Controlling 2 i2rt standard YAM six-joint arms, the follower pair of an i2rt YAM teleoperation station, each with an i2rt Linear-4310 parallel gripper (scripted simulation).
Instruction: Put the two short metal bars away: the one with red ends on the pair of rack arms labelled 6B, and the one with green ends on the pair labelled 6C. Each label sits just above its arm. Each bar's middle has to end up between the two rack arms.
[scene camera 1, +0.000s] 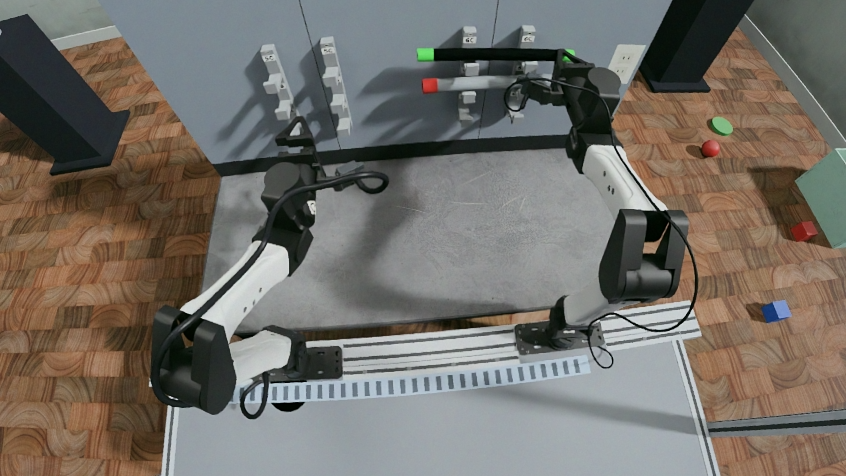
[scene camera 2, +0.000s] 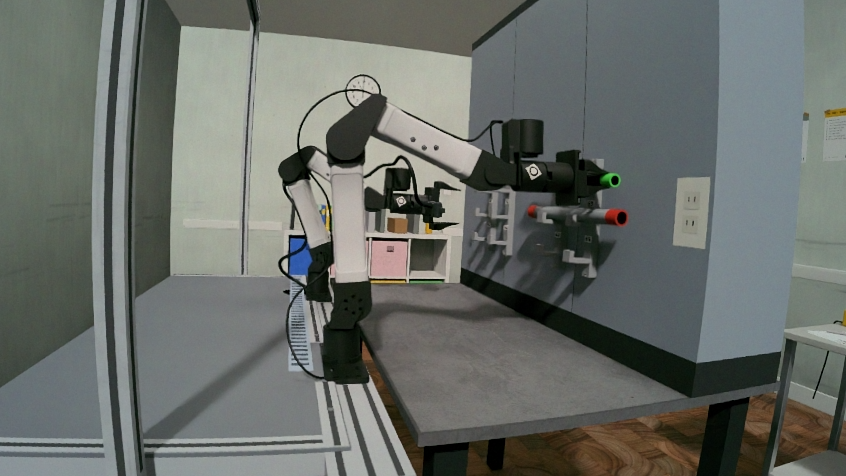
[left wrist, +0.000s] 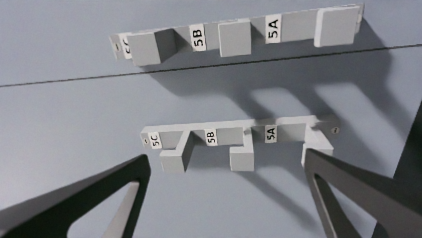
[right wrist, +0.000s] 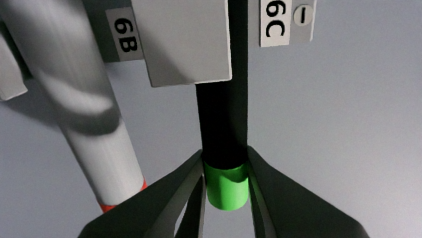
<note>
In view: my left gripper (left wrist: 223, 159), my right gripper (scene camera 2: 607, 180), a red-ended bar (right wrist: 61, 52) and a green-ended bar (scene camera 1: 440, 54).
My right gripper also shows in the right wrist view (right wrist: 225, 155). The left wrist view does not show the red-ended bar: it is out of frame. The left wrist view misses the green-ended bar: it is out of frame.
</note>
